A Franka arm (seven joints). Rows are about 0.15 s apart.
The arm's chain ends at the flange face. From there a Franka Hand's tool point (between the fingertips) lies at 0.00 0.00 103.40 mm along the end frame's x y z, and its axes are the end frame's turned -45 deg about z.
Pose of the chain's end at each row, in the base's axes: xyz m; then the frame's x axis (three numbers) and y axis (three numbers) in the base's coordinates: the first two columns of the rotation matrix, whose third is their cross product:
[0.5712 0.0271 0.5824 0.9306 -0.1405 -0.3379 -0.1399 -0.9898 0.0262]
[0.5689 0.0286 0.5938 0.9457 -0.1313 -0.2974 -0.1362 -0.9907 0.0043]
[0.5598 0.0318 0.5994 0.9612 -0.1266 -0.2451 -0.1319 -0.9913 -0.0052]
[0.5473 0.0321 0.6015 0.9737 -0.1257 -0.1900 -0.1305 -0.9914 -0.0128]
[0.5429 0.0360 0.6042 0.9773 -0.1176 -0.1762 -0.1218 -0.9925 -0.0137]
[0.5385 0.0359 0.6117 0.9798 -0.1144 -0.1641 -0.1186 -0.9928 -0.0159]
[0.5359 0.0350 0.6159 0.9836 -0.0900 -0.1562 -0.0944 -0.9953 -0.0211]
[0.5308 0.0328 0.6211 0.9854 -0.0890 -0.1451 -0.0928 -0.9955 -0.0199]
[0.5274 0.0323 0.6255 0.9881 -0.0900 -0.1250 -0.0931 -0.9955 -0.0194]
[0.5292 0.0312 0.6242 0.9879 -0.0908 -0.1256 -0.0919 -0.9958 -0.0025]
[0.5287 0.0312 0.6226 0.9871 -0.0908 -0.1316 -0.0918 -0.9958 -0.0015]
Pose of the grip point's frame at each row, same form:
[0.5362 0.0295 0.4851 0.7570 0.6005 -0.2575 0.5591 -0.7992 -0.2204]
[0.5384 0.0324 0.4951 0.7650 0.6077 -0.2133 0.5724 -0.7934 -0.2073]
[0.5347 0.0357 0.4991 0.7729 0.6114 -0.1696 0.5864 -0.7905 -0.1770]
[0.5280 0.0360 0.5000 0.7808 0.6121 -0.1253 0.5962 -0.7899 -0.1434]
[0.5250 0.0396 0.5024 0.7772 0.6186 -0.1149 0.6049 -0.7850 -0.1343]
[0.5218 0.0395 0.5097 0.7767 0.6211 -0.1048 0.6090 -0.7829 -0.1273]
[0.5200 0.0387 0.5138 0.7623 0.6401 -0.0955 0.6288 -0.7674 -0.1254]
[0.5160 0.0362 0.5188 0.7624 0.6410 -0.0885 0.6312 -0.7669 -0.1167]
[0.5147 0.0355 0.5229 0.7645 0.6403 -0.0747 0.6329 -0.7676 -0.1021]
[0.5163 0.0326 0.5216 0.7635 0.6399 -0.0870 0.6336 -0.7683 -0.0906]
[0.5152 0.0326 0.5201 0.7629 0.6399 -0.0920 0.6331 -0.7683 -0.0941]

